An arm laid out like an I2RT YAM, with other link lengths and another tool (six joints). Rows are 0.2 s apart.
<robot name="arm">
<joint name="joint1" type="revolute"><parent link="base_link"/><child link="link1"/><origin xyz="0 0 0.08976"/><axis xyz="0 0 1"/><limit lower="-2.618" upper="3.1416"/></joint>
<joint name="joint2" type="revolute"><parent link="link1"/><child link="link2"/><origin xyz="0.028 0.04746 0.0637" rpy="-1.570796 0 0"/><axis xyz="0 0 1"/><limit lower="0" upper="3.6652"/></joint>
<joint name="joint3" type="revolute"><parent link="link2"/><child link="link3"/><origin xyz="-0.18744 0 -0.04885" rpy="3.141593 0 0"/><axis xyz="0 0 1"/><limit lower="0" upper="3.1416"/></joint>
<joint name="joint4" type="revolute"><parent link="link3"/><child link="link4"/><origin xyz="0.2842 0.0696 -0.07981"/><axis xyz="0 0 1"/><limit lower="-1.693" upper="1.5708"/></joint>
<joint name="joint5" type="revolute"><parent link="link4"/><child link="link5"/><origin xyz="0.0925 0.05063 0.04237" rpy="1.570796 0 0"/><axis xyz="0 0 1"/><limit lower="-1.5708" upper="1.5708"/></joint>
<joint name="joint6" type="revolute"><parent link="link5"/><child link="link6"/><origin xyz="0.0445 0 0.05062" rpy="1.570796 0 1.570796"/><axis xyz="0 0 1"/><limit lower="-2.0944" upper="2.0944"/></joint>
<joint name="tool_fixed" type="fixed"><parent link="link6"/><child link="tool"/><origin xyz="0.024 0.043 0.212" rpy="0 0.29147 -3.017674"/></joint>
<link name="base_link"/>
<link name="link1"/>
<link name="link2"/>
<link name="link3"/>
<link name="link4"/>
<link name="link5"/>
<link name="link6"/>
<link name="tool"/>
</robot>
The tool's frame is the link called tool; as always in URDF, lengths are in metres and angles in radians.
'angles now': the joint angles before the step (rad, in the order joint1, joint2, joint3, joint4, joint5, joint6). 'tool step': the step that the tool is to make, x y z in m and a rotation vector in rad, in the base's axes. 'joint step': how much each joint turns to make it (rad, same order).
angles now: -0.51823, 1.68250, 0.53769, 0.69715, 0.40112, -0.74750
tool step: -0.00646, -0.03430, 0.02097, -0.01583, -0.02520, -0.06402
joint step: -0.06333, -0.00038, 0.06714, -0.03777, 0.00077, -0.00001
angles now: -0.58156, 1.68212, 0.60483, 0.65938, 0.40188, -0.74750
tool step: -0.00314, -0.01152, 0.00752, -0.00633, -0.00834, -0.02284
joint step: -0.02060, -0.00001, 0.02288, -0.01258, 0.00229, 0.00038
